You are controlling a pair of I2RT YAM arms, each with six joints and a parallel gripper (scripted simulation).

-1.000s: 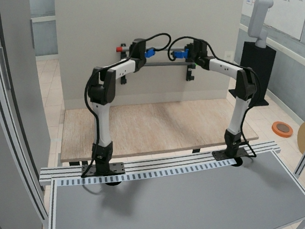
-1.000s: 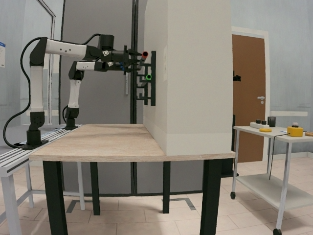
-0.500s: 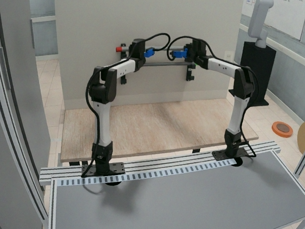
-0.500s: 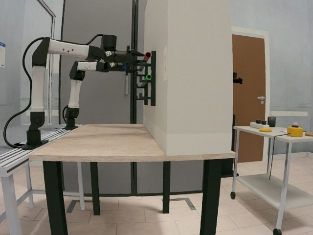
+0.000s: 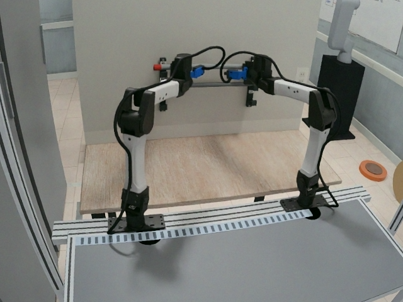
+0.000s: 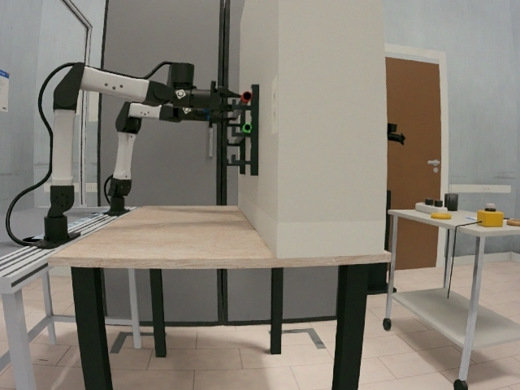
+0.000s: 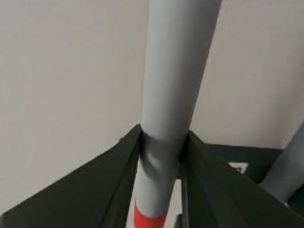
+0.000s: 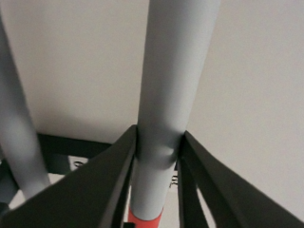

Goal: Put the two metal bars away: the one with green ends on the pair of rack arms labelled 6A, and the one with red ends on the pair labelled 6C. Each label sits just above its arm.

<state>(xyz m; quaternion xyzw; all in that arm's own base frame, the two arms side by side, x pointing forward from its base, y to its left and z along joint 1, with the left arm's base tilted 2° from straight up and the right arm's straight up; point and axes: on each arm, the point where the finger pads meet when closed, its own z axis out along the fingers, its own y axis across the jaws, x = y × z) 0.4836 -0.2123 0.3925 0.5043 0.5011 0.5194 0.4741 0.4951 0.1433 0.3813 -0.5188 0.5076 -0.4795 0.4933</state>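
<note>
Right now my left hand is 16 cm to the left of the red-ended bar and 1 cm short of it. Also, from my left hand: beige wall panel (16 cm ahead, 13 cm to the right, 8 cm above); wall socket (63 cm to the right, 7 cm below, 5 cm ahead); green-ended bar (16 cm to the right, 9 cm below, 1 cm ahead).
</note>
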